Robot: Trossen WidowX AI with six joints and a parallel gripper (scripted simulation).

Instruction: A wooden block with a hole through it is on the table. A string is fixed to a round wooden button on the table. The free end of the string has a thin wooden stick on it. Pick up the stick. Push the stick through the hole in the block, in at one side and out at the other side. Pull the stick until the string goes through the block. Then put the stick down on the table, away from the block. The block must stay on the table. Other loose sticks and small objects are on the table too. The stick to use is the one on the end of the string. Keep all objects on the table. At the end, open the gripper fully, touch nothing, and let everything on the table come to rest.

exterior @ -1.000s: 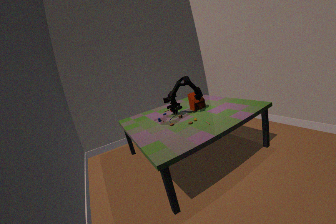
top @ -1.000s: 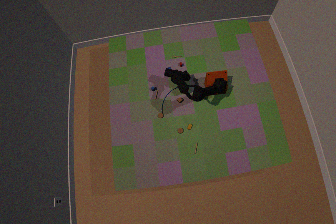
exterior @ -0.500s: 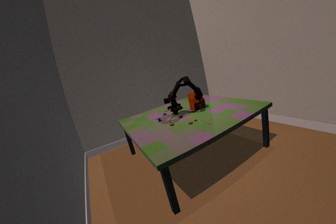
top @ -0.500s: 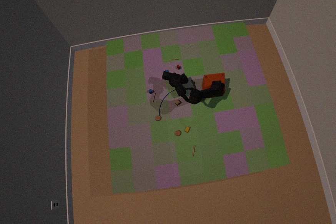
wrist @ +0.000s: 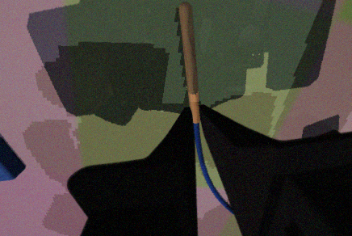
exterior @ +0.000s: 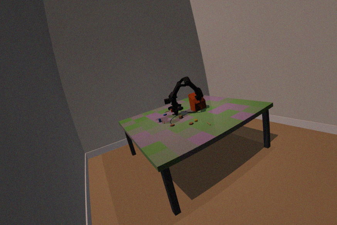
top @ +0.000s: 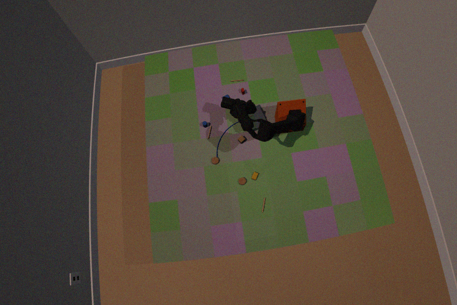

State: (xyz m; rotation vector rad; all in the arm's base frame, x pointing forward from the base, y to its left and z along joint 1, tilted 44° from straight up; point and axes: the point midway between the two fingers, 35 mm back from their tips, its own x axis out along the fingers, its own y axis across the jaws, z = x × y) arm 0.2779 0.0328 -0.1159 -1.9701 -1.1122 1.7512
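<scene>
My gripper tip is 21 cm short of the blue cylinder, 2 cm below it and 1 cm to the right of it. The rest, counted from my gripper tip: blue block (15 cm to the right, 8 cm ahead); thin wooden stick (1 cm to the right, 1 cm behind); wooden block (12 cm to the left, 1 cm ahead, 1 cm above).
</scene>
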